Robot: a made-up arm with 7 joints. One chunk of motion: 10 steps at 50 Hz.
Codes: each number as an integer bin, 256 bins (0 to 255) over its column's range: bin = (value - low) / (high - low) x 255, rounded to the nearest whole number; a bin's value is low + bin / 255 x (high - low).
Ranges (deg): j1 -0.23..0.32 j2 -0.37..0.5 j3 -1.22..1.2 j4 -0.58..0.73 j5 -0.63..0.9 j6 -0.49..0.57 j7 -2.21..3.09
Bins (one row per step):
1: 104 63 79 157 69 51 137
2: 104 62 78 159 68 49 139
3: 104 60 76 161 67 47 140
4: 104 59 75 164 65 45 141
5: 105 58 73 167 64 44 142
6: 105 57 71 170 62 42 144
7: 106 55 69 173 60 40 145
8: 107 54 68 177 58 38 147
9: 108 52 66 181 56 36 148
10: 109 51 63 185 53 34 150
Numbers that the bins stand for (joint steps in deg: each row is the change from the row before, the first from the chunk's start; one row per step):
1: -0.006 -0.155 -0.470 0.227 -0.216 -0.278 0.637
2: -0.006 -0.158 -0.480 0.237 -0.222 -0.286 0.679
3: -0.006 -0.165 -0.499 0.247 -0.228 -0.295 0.700
4: -0.006 -0.169 -0.508 0.263 -0.240 -0.303 0.721
5: -0.004 -0.172 -0.527 0.278 -0.246 -0.307 0.741
6: -0.004 -0.176 -0.546 0.293 -0.258 -0.315 0.783
7: -0.001 -0.182 -0.565 0.309 -0.270 -0.324 0.804
8: 0.001 -0.186 -0.575 0.329 -0.282 -0.332 0.845
9: 0.003 -0.193 -0.594 0.350 -0.294 -0.340 0.866
10: 0.005 -0.196 -0.622 0.370 -0.312 -0.349 0.908

